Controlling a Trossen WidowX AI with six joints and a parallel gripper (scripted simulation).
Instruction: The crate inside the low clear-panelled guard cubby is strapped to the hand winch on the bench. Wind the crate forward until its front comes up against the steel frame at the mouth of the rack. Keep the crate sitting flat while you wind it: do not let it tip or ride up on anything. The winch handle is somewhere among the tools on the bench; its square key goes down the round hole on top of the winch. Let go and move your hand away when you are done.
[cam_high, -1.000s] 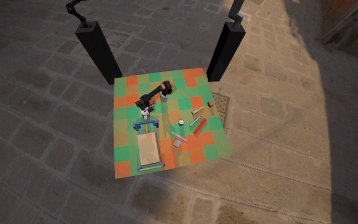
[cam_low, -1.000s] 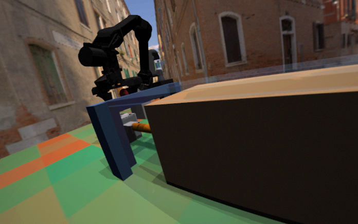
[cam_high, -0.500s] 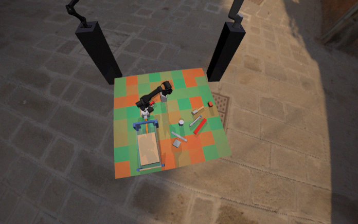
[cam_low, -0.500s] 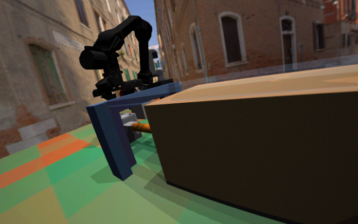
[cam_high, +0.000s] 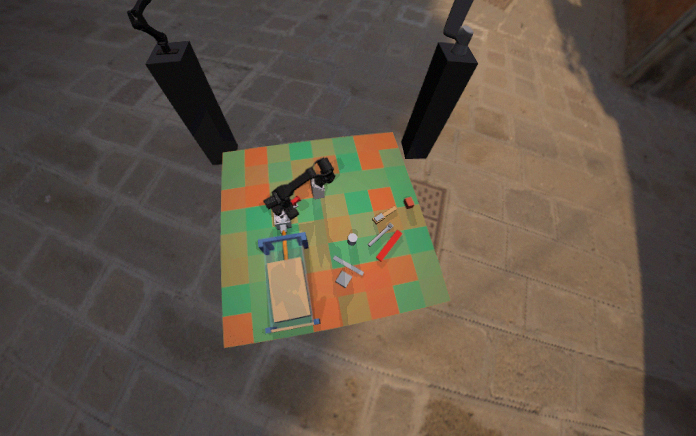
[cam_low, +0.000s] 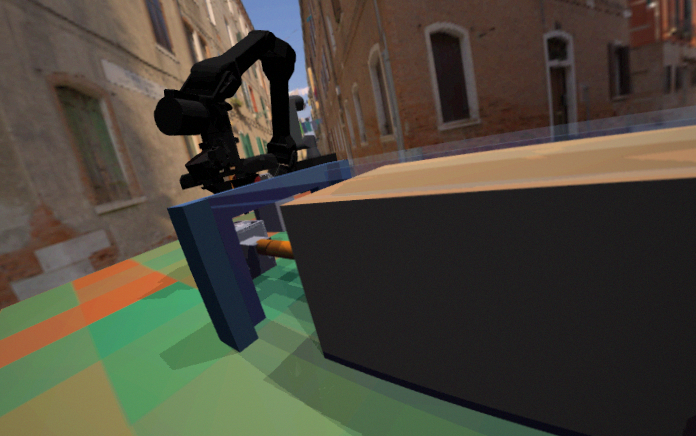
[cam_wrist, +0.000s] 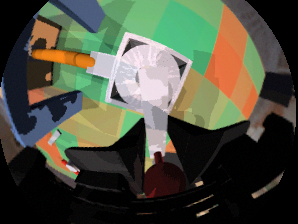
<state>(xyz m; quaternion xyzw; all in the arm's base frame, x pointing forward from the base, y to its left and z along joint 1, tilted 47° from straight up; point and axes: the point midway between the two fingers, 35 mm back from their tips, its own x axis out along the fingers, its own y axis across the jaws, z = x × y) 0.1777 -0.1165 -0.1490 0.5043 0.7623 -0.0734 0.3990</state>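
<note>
Now: the grey winch handle 10 mm behind my gripper tip, 10 mm to the left of it and 20 mm above it. Round my gripper tip: red knob: 30 mm behind, 50 mm to the left, 40 mm above; then grey winch: 10 mm ahead, 50 mm to the right, 70 mm below; then round puck: 180 mm ahead, 370 mm to the left, 70 mm below.
</note>
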